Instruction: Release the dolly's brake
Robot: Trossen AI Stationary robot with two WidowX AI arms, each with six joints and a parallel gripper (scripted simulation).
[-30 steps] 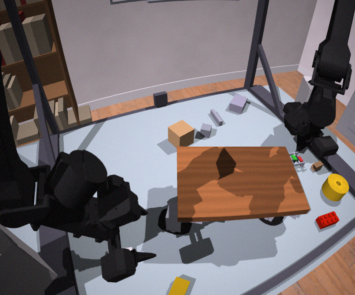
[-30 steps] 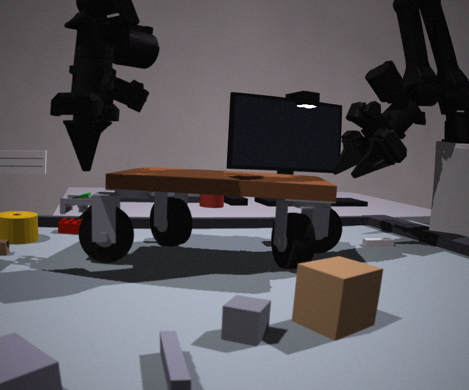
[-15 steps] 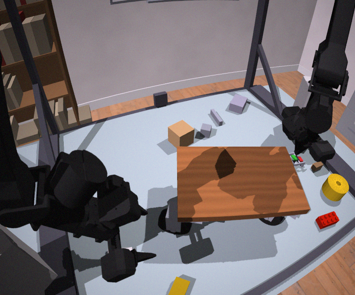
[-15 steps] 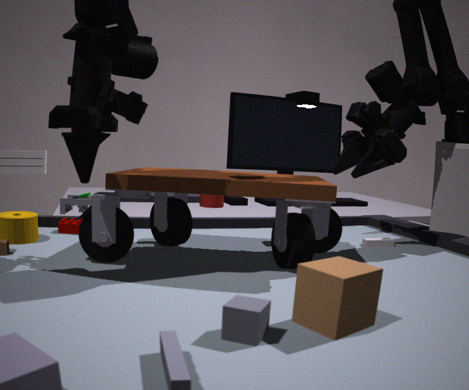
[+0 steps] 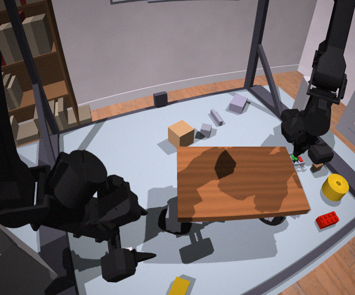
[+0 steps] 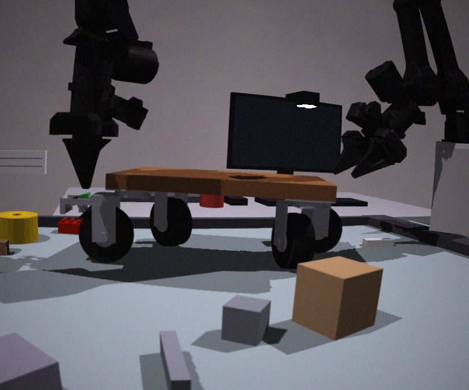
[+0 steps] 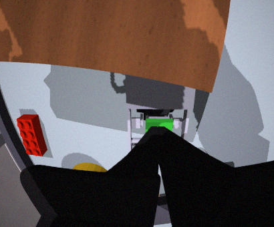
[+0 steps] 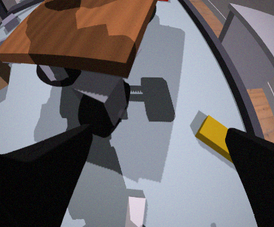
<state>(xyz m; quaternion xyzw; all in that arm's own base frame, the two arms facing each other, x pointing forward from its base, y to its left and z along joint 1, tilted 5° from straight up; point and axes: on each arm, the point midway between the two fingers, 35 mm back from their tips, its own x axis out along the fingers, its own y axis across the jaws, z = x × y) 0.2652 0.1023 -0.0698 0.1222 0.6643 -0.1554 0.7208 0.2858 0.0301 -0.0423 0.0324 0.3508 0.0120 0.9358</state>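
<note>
My left gripper is now 10 mm to the right of the brake pedal and 50 mm above it. Round my left hand: red brick (190 mm ahead, 10 mm to the right, 120 mm below); then yellow cylinder (140 mm ahead, 100 mm to the left, 110 mm below); then tan cube (310 mm behind, 180 mm to the right, 110 mm below).
</note>
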